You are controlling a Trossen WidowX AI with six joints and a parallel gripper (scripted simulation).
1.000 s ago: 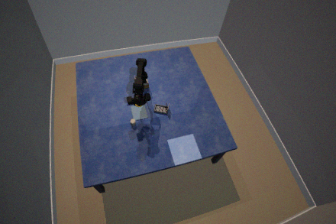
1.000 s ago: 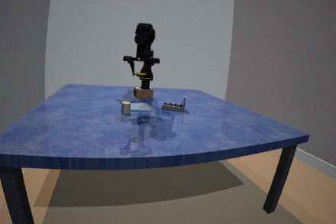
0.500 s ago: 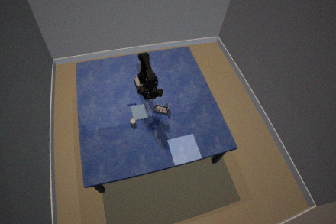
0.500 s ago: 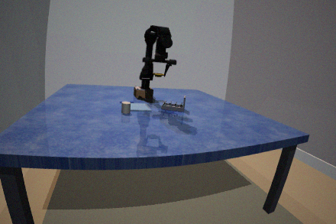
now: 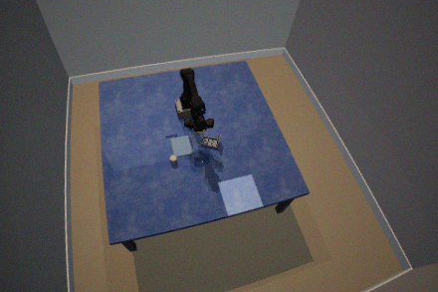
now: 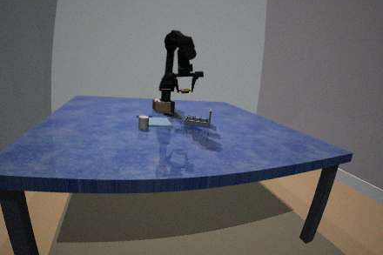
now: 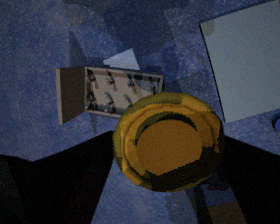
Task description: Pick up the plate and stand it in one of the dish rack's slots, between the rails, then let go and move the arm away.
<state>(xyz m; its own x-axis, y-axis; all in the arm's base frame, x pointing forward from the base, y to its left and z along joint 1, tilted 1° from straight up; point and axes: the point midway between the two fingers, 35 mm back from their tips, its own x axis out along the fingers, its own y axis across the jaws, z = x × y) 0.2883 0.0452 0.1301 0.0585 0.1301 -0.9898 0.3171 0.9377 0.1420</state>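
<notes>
The dish rack lies 20 mm ahead of my gripper tip, 70 mm to the left of it and 130 mm below it. The rest, counted from my gripper tip: yellow plate 10 mm above; then blue spoon 90 mm behind, 180 mm to the right, 150 mm below; then pale blue mat 10 mm ahead, 130 mm to the right, 150 mm below.
</notes>
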